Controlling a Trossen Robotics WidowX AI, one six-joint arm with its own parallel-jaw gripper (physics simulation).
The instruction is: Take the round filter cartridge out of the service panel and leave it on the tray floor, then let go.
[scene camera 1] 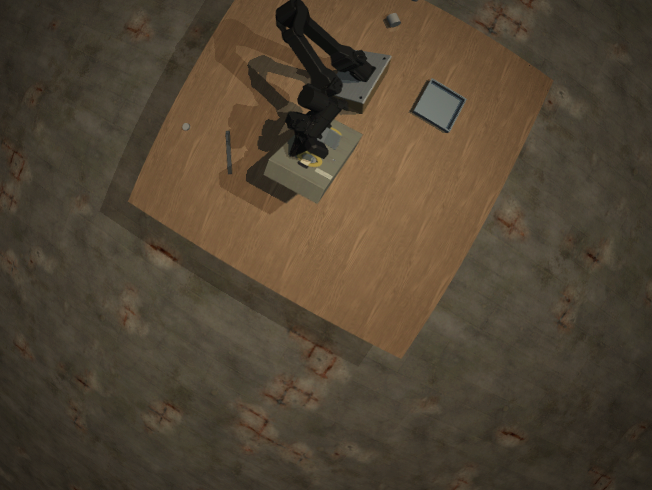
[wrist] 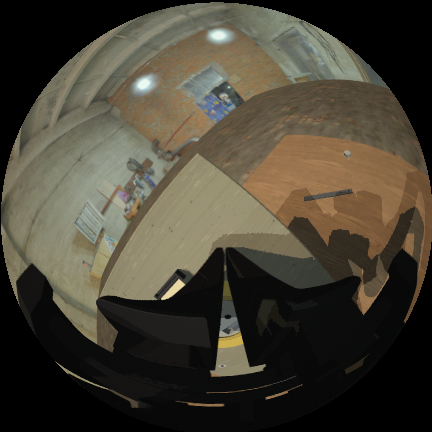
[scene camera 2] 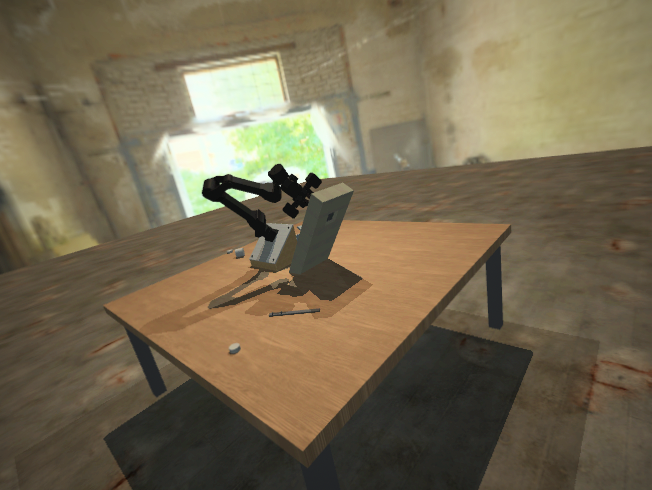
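Observation:
The service panel [scene camera 1: 302, 177] [scene camera 2: 319, 228] [wrist: 181, 225] is a beige-grey slab leaning on the table. A yellow ring [scene camera 1: 317, 164] [wrist: 229, 342] on its face surrounds the round filter cartridge [scene camera 1: 308, 158] [wrist: 226, 322], which sits in its socket. My gripper [scene camera 1: 300, 150] [scene camera 2: 295, 206] [wrist: 223, 253] is shut and empty. Its closed fingers hover right over the cartridge, which shows only through the narrow slit between them in the wrist view. The blue-rimmed grey tray [scene camera 1: 439, 105] lies flat on the table to the right of the arm's base, apart from the panel.
A dark rod [scene camera 1: 229, 152] [scene camera 2: 294, 312] [wrist: 327, 195] and a small grey nut [scene camera 1: 185, 126] [scene camera 2: 234, 348] [wrist: 346, 153] lie left of the panel. A grey cylinder [scene camera 1: 392, 19] [scene camera 2: 238, 253] stands behind the arm's base plate [scene camera 1: 375, 73]. A small cream latch [wrist: 171, 287] sits on the panel beside the ring.

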